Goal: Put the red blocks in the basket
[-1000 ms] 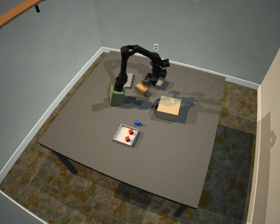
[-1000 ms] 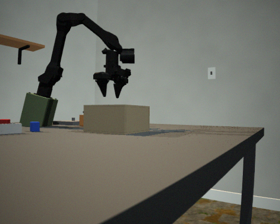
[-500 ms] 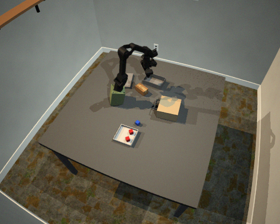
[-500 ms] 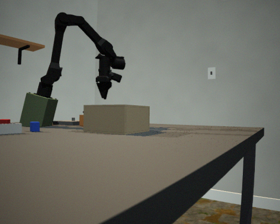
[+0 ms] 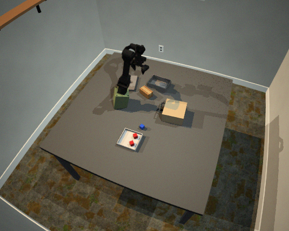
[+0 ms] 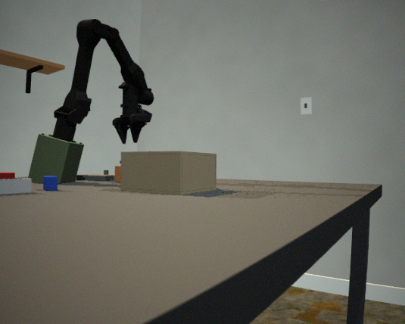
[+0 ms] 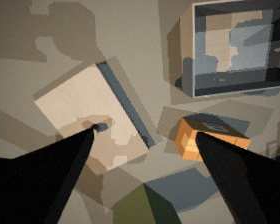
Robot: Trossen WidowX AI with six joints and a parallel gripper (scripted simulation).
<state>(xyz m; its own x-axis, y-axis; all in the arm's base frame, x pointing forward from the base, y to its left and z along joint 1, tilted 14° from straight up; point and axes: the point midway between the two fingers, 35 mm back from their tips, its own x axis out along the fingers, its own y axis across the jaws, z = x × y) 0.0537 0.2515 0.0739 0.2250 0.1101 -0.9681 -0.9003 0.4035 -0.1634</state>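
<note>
My hand is 10 cm past the grey lid, 2 cm to the left of it and 15 cm above it. Also, from my hand: white basket 11 cm ahead, 60 cm to the right, 16 cm below; then orange box 9 cm ahead, 12 cm to the right, 14 cm below; then tan drawer cabinet 38 cm ahead, 29 cm to the right, 13 cm below.
</note>
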